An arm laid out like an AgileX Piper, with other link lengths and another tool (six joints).
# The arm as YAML. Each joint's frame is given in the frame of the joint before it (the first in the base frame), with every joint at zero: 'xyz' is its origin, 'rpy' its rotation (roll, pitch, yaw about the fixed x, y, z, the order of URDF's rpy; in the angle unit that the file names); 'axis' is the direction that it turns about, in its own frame. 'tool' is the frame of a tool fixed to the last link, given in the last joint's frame.
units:
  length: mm
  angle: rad
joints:
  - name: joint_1
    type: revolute
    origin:
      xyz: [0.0, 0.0, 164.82]
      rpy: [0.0, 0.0, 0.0]
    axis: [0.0, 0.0, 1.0]
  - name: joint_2
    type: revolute
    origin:
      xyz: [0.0, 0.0, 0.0]
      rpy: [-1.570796, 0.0, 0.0]
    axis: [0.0, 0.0, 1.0]
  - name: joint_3
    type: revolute
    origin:
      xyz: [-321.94, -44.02, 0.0]
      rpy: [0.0, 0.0, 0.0]
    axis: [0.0, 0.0, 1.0]
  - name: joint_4
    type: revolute
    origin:
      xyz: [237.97, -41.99, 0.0]
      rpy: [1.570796, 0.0, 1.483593]
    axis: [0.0, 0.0, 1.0]
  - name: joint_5
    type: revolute
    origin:
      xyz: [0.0, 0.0, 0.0]
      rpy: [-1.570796, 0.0, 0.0]
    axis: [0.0, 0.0, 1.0]
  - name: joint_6
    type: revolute
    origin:
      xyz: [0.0, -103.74, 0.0]
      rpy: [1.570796, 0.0, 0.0]
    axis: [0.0, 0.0, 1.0]
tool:
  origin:
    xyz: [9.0, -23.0, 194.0]
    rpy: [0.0, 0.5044, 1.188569]
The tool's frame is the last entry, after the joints.
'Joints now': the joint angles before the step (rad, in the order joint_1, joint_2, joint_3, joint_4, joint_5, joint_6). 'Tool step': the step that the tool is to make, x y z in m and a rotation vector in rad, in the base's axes. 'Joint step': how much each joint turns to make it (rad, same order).
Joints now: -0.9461, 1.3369, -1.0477, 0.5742, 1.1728, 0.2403
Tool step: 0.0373, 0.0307, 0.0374, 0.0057, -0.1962, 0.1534
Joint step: 0.0002, -0.0197, -0.0065, 0.2074, 0.0482, -0.2079
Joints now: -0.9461, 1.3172, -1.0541, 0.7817, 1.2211, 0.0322
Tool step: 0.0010, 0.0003, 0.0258, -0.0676, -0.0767, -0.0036
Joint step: -0.0215, -0.0736, -0.0043, 0.0321, -0.0001, -0.0321
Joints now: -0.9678, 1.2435, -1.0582, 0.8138, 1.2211, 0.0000
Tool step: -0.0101, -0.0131, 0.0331, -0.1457, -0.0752, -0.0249
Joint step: -0.0619, -0.1033, -0.0211, 0.0024, -0.0002, -0.0565
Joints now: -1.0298, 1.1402, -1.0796, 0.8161, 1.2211, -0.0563
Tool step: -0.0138, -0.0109, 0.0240, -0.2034, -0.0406, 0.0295
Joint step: -0.0587, -0.0912, -0.0086, -0.0082, 0.0000, -0.1431
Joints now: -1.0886, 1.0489, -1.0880, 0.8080, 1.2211, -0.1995
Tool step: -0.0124, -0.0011, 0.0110, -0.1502, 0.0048, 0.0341
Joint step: -0.0175, -0.0681, 0.0000, -0.0311, -0.0001, -0.0948
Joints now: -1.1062, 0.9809, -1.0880, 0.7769, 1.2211, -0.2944
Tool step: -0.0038, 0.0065, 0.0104, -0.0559, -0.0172, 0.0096
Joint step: -0.0005, -0.0465, 0.0000, -0.0013, 0.0003, -0.0174
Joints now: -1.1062, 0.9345, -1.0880, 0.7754, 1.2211, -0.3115
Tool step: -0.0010, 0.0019, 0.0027, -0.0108, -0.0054, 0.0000
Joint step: -0.0006, -0.0121, -0.0001, 0.0003, 0.0005, -0.0003
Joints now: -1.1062, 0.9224, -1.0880, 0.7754, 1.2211, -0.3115
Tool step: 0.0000, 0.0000, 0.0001, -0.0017, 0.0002, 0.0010
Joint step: 0.0003, -0.0002, -0.0002, -0.0002, -0.0001, -0.0015
